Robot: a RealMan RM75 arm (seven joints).
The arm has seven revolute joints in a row. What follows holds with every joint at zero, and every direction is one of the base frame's.
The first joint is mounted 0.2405 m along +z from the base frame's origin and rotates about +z.
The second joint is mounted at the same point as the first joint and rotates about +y.
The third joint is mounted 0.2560 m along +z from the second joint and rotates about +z.
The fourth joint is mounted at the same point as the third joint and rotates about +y.
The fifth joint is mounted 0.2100 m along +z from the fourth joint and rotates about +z.
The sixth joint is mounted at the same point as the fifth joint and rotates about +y.
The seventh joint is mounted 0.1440 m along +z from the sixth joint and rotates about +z.
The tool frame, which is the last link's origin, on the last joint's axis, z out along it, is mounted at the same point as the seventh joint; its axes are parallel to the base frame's.
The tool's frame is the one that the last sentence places.
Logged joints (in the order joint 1, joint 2, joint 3, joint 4, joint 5, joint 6, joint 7), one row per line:
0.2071, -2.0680, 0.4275, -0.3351, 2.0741, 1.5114, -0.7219
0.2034, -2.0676, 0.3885, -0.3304, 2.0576, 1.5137, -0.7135
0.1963, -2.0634, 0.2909, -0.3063, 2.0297, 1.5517, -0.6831
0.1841, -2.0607, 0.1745, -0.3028, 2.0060, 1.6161, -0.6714
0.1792, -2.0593, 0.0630, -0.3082, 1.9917, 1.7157, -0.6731
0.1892, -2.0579, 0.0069, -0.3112, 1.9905, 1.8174, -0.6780
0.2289, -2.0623, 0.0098, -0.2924, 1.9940, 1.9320, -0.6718
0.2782, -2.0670, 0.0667, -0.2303, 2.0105, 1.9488, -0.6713
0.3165, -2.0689, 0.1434, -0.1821, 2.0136, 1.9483, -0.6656
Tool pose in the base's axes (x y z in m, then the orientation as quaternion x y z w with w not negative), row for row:
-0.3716, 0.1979, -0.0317, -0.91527, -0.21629, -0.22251, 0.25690
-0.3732, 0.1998, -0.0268, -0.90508, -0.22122, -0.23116, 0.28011
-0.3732, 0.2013, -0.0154, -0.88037, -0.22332, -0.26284, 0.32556
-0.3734, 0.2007, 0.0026, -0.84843, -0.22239, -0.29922, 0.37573
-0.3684, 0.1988, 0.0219, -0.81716, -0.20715, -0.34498, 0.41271
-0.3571, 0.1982, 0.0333, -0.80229, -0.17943, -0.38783, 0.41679
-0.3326, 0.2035, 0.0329, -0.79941, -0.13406, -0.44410, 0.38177
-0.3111, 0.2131, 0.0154, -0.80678, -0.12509, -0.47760, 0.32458
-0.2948, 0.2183, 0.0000, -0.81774, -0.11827, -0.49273, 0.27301
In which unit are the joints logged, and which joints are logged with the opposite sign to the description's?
The joints are logged in radians. Opposite sign: joint 1, joint 4.
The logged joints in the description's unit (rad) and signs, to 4 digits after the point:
-0.2071, -2.0680, 0.4275, 0.3351, 2.0741, 1.5114, -0.7219
-0.2034, -2.0676, 0.3885, 0.3304, 2.0576, 1.5137, -0.7135
-0.1963, -2.0634, 0.2909, 0.3063, 2.0297, 1.5517, -0.6831
-0.1841, -2.0607, 0.1745, 0.3028, 2.0060, 1.6161, -0.6714
-0.1792, -2.0593, 0.0630, 0.3082, 1.9917, 1.7157, -0.6731
-0.1892, -2.0579, 0.0069, 0.3112, 1.9905, 1.8174, -0.6780
-0.2289, -2.0623, 0.0098, 0.2924, 1.9940, 1.9320, -0.6718
-0.2782, -2.0670, 0.0667, 0.2303, 2.0105, 1.9488, -0.6713
-0.3165, -2.0689, 0.1434, 0.1821, 2.0136, 1.9483, -0.6656

